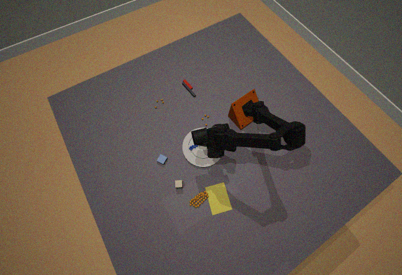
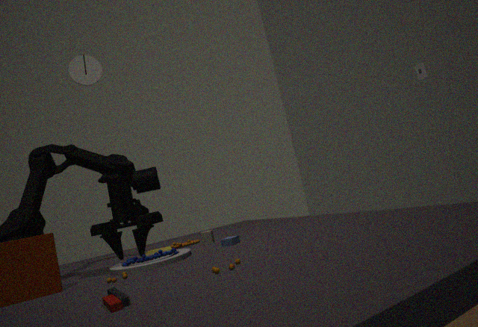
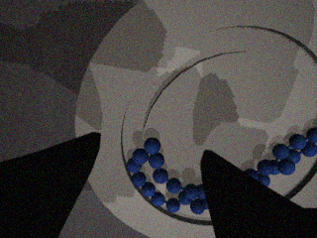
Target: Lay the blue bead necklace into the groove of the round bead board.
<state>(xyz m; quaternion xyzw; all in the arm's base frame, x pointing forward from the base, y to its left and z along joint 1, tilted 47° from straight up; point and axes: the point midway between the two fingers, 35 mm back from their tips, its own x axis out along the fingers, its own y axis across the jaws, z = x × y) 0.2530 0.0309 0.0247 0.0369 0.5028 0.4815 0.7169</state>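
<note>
The round white bead board lies 40 mm ahead of my gripper tip, 40 mm to the right of it and 10 mm below it. From my gripper tip the other things lie so: cream cube (230 mm ahead, 40 mm to the left); then yellow sheet (130 mm ahead, 190 mm to the left, 20 mm below); then light blue cube (230 mm ahead, 110 mm to the right, 10 mm below).
</note>
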